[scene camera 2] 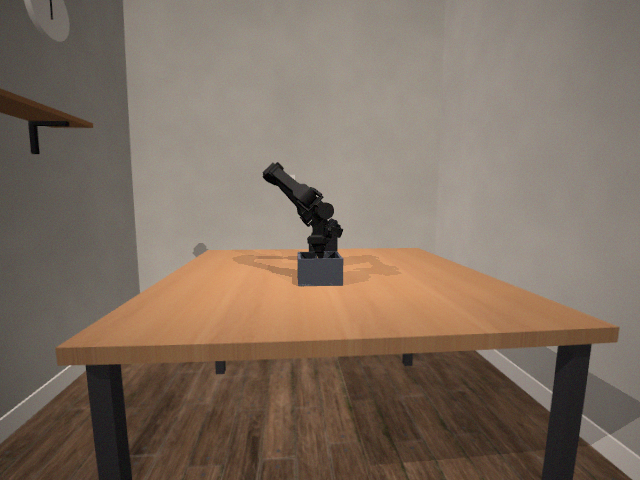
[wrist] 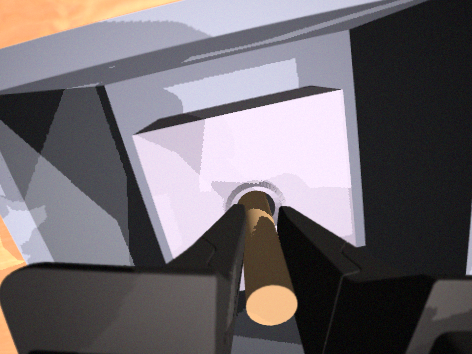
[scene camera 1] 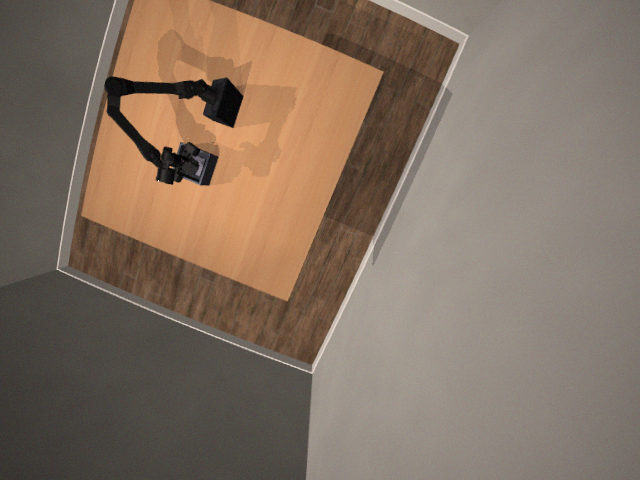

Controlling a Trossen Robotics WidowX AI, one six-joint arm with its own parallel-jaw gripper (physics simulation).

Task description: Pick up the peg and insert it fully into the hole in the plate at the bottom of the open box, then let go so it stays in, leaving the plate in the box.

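Places are measured from the arm's base along level axes (x ahead, y left, z up), in millimetres.
Where they show: gripper, between the fingertips: (wrist: 260,216); arm's base, origin of its link: (scene camera 1: 214,96).
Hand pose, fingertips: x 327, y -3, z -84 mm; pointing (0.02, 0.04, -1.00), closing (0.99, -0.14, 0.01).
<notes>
Each offset is from my fingertips to the top centre of the thing. Level surfaces: height alone.
My gripper (wrist: 260,216) (scene camera 2: 320,254) is shut on the peg @[dz +38, dx -1, dy -8 mm] (wrist: 269,260), a tan round rod, and points down inside the open box. The peg's near end stands out between the fingers; its far end is at the round hole in the plate, with a dark sliver of the hole showing at its right. How deep the far end sits cannot be told. The plate @[dz -19, dx +0, dy -7 mm] (wrist: 280,145) is a pale lilac block with a ring around its hole, lying on the box floor. The open box @[dz +18, dx +0, dy -7 mm] (scene camera 1: 209,170) (scene camera 2: 320,271) (wrist: 75,55) is blue-grey. The arm partly hides its inside in scene camera 1.
The box stands on a wooden table @[dz -80 mm] (scene camera 1: 248,206) (scene camera 2: 330,315). The arm's black base block (scene camera 1: 224,102) stands on the table near the box. The box walls rise close around the plate and fingers. A wall shelf (scene camera 2: 41,114) is at the left in scene camera 2.
</notes>
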